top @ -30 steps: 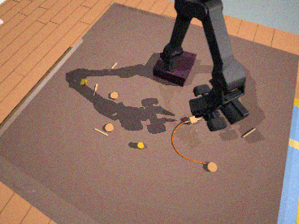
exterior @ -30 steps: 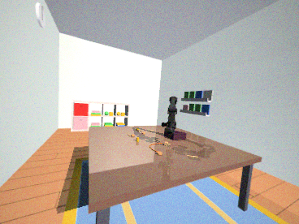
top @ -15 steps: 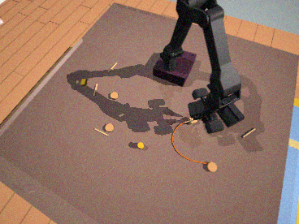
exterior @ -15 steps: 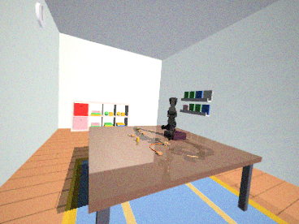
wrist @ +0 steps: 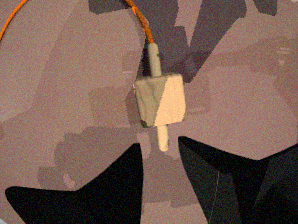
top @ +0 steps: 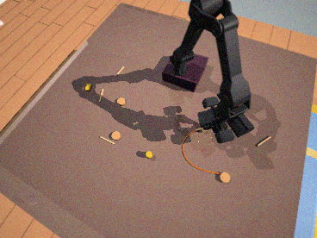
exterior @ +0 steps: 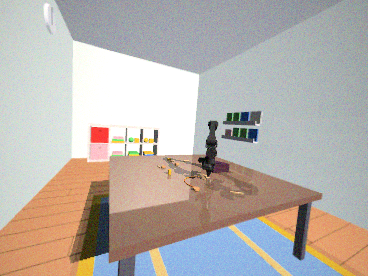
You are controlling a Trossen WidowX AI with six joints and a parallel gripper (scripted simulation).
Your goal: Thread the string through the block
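The small wooden block is 2 cm ahead of my gripper tip, 2 cm to the right of it and 2 cm below it. The rest, counted from my gripper tip: yellow cylinder: 24 cm ahead, 18 cm to the right, 1 cm below; then thin wooden stick: 3 cm ahead, 3 cm to the right, 2 cm below; then yellow cube: 10 cm ahead, 65 cm to the right, 2 cm below.
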